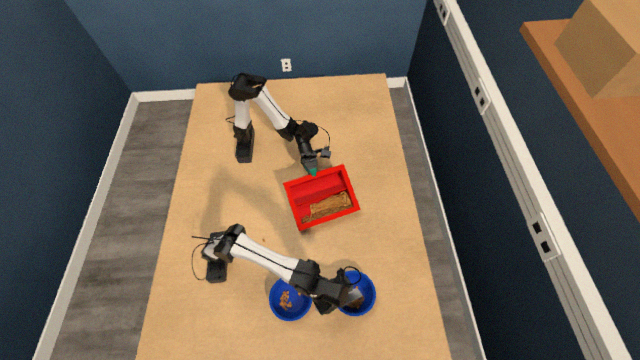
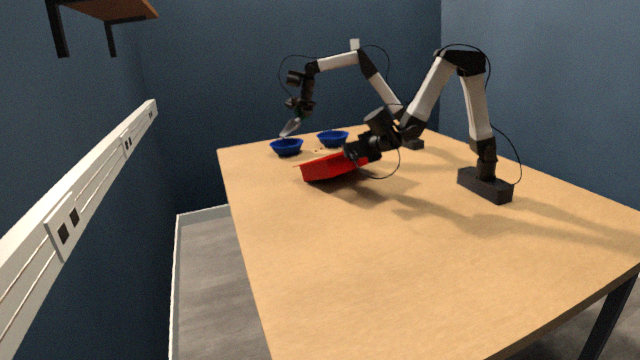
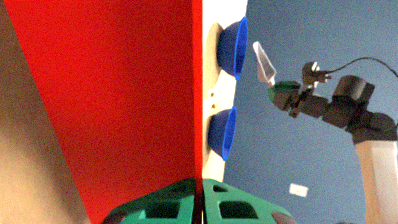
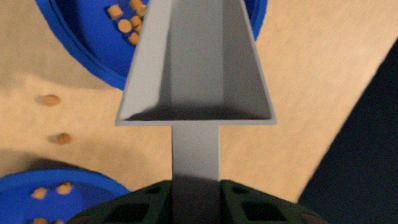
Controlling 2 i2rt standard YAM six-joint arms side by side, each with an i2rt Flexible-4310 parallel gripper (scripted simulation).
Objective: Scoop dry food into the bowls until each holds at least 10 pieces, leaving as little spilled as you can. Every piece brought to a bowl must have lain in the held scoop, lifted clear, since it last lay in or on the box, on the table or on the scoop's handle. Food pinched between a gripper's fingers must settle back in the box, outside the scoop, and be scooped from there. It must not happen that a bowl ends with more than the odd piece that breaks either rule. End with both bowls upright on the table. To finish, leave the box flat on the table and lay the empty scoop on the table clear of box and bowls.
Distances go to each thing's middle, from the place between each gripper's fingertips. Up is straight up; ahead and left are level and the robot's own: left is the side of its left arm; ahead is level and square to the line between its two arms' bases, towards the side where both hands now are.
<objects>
My right hand is 4 cm short of the grey scoop (image 4: 195,73), 2 cm to the right of it and 2 cm above it. Round my right hand: red box (image 1: 301,192) (44 cm to the left, 7 cm below, 6 cm behind).
I see the red box 4 cm ahead of my left hand, 8 cm to the right of it and 5 cm below it. Round my left hand: grey scoop: 13 cm ahead, 50 cm to the right.
</objects>
